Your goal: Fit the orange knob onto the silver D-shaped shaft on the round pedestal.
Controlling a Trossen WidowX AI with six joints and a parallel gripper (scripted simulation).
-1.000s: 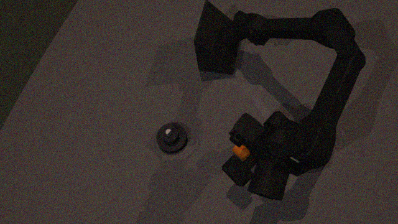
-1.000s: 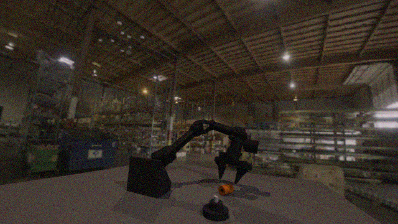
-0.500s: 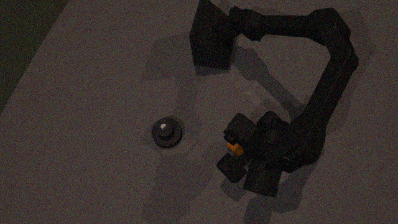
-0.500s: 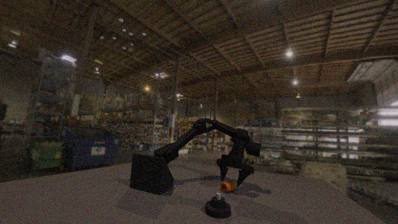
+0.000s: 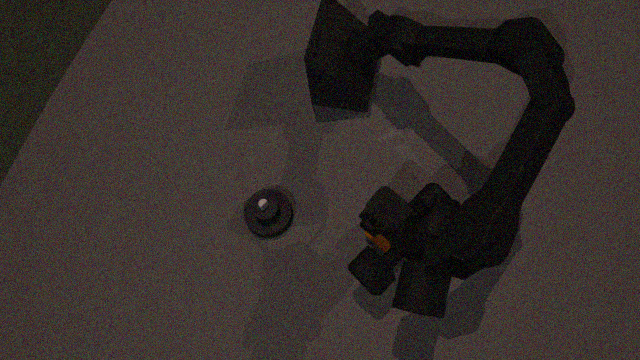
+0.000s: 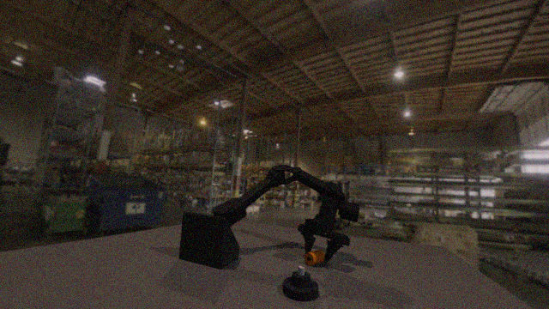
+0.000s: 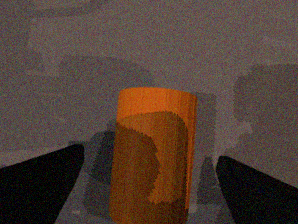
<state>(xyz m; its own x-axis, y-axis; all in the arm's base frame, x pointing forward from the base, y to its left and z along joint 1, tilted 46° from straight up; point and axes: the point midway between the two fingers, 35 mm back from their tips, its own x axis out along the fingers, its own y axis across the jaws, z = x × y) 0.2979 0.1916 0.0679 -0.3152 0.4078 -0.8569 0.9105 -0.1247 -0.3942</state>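
My gripper tip is now 10 mm to the right of the orange knob and 10 mm below it. Round my gripper tip: round dark pedestal: 210 mm to the right, 30 mm ahead, 20 mm above.
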